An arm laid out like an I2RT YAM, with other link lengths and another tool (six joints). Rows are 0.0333 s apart.
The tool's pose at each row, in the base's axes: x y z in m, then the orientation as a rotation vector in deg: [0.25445 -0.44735 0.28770 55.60 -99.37 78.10]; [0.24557 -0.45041 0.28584 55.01 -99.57 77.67]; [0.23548 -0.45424 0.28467 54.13 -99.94 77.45]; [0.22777 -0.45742 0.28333 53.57 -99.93 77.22]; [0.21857 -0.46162 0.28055 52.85 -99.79 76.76]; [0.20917 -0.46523 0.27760 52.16 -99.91 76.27]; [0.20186 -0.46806 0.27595 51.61 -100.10 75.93]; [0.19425 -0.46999 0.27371 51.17 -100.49 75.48]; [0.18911 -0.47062 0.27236 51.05 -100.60 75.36]
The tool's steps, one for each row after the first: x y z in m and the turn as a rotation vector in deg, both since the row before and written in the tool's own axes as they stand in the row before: [0.00285 0.00818 0.00408 -0.57 0.24 0.11]; [0.00411 0.00876 0.00491 -0.57 0.30 0.42]; [0.00281 0.00679 0.00417 -0.38 0.35 0.08]; [0.00234 0.00851 0.00566 -0.57 0.54 -0.05]; [0.00217 0.00882 0.00525 -0.63 0.34 0.08]; [0.00224 0.00652 0.00407 -0.49 0.21 0.14]; [0.00178 0.00720 0.00341 -0.56 0.01 0.16]; [0.00130 0.00492 0.00167 -0.15 0.00 0.05]
